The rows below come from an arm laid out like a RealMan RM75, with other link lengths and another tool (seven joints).
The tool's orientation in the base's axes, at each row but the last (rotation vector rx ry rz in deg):
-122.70 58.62 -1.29
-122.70 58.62 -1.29
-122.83 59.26 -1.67
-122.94 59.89 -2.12
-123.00 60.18 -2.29
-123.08 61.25 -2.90
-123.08 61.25 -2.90
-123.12 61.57 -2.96
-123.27 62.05 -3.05
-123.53 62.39 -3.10
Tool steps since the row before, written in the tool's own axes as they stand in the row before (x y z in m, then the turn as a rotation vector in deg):
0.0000 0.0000 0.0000 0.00 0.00 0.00
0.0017 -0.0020 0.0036 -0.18 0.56 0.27
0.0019 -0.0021 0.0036 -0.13 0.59 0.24
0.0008 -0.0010 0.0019 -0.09 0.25 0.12
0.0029 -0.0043 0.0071 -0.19 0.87 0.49
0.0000 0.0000 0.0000 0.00 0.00 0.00
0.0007 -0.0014 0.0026 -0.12 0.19 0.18
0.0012 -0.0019 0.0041 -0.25 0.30 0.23
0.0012 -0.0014 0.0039 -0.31 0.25 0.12
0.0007 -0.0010 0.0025 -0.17 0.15 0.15
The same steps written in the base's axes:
0.0000 0.0000 0.0000 0.00 0.00 0.00
0.0036 0.0019 -0.0018 -0.41 0.07 -0.50
0.0038 0.0017 -0.0018 -0.40 0.00 -0.51
0.0018 0.0010 -0.0010 -0.19 0.04 -0.22
0.0071 0.0040 -0.0033 -0.55 0.08 -0.85
0.0000 0.0000 0.0000 0.00 0.00 0.00
0.0023 0.0016 -0.0012 -0.15 0.12 -0.22
0.0034 0.0023 -0.0022 -0.29 0.19 -0.29
0.0030 0.0020 -0.0024 -0.33 0.19 -0.16
0.0020 0.0013 -0.0014 -0.16 0.15 -0.16

